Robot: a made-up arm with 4 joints. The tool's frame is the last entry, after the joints.
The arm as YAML. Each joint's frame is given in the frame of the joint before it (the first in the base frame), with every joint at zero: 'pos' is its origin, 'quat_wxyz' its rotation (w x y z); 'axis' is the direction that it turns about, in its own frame. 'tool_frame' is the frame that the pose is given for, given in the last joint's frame.
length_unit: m
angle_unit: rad
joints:
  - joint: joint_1
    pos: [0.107, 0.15, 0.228]
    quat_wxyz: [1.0, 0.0, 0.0, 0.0]
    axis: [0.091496, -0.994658, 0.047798]
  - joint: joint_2
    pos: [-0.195, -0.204, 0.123]
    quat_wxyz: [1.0, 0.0, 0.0, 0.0]
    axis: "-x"
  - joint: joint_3
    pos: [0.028, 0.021, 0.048]
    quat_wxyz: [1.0, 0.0, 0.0, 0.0]
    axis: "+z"
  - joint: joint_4
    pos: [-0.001, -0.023, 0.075]
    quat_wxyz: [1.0, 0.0, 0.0, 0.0]
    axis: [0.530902, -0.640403, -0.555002]
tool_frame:
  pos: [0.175, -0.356, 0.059]
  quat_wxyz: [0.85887, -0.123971, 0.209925, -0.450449]
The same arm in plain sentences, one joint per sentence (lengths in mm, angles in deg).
The arm has four revolute joints in a row. What follows holds with every joint at zero, and every direction is one of the base frame's.
Joint 1 is mounted 107 mm along +x and 150 mm along +y and 228 mm along +z from the base frame's origin and rotates about the direction (0.091496, -0.994658, 0.047798).
Joint 2 is mounted 195 mm along -x and 204 mm along -y and 123 mm along +z from joint 1 and rotates about -x.
Joint 3 is mounted 28 mm along +x and 21 mm along +y and 48 mm along +z from joint 2 and rotates about +z.
Joint 4 is mounted 1 mm along -x and 23 mm along -y and 75 mm along +z from joint 3 and rotates about the direction (0.530902, -0.640403, -0.555002).
The tool frame, which is the frame that the pose is given for, is mounted 175 mm along +x and 356 mm along -y and 59 mm along +z from joint 4; its axes are the base frame's turned by roll -24.53, pitch 14.41 and yaw -58.5 deg (as in URDF: about the fixed x, then y, then z).

